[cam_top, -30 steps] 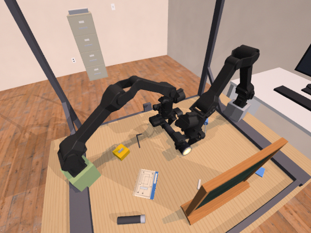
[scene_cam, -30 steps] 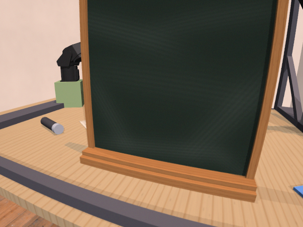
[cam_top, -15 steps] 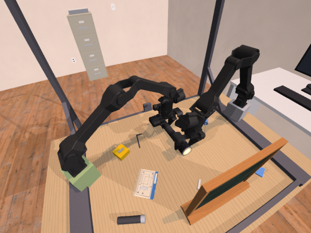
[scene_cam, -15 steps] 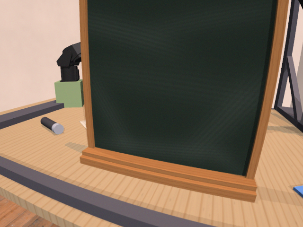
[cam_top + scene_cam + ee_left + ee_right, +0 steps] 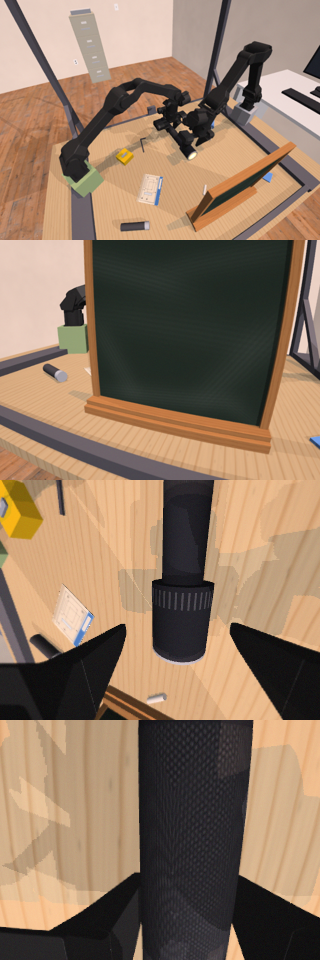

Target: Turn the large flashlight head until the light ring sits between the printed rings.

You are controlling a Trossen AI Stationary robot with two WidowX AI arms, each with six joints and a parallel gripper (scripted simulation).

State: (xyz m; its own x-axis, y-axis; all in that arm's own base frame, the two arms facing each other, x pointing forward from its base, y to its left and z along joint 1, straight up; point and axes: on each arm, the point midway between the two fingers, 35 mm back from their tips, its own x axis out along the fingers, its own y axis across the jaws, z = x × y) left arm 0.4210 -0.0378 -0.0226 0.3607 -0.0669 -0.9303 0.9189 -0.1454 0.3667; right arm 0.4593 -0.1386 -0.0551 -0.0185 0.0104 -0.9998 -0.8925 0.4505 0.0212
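The flashlight head is 6 cm below my left hand, 2 cm to the right of it and 1 cm ahead of it. Also, from my left hand: chalk stick (18 cm ahead, 8 cm below, 5 cm to the right); then booklet (25 cm to the right, 8 cm below, 8 cm ahead); then yellow box (31 cm to the right, 11 cm behind, 6 cm below).
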